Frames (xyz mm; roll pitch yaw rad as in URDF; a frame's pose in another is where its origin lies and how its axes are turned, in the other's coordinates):
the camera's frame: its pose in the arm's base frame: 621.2 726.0 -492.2 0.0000 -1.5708 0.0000
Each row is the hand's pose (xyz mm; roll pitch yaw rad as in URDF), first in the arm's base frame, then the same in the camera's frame.
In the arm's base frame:
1: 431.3 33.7 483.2 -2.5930 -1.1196 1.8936
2: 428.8 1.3 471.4 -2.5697 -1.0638 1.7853
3: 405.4 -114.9 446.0 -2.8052 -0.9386 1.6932
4: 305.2 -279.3 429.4 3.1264 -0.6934 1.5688
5: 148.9 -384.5 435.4 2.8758 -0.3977 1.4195
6: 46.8 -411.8 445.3 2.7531 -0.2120 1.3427
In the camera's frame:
1: 975.4 -692.3 189.9 -0.7298 -0.1388 0.4307
2: 963.6 -724.7 192.4 -0.8107 -0.1035 0.4972
3: 938.2 -840.9 215.8 -1.1355 -0.0722 0.6286
4: 921.6 -1005.3 316.0 -1.5873 0.0015 0.8774
5: 927.6 -1110.5 472.3 -1.8956 0.1394 1.1690
6: 937.5 -1137.8 574.4 -2.0081 0.2229 1.3533

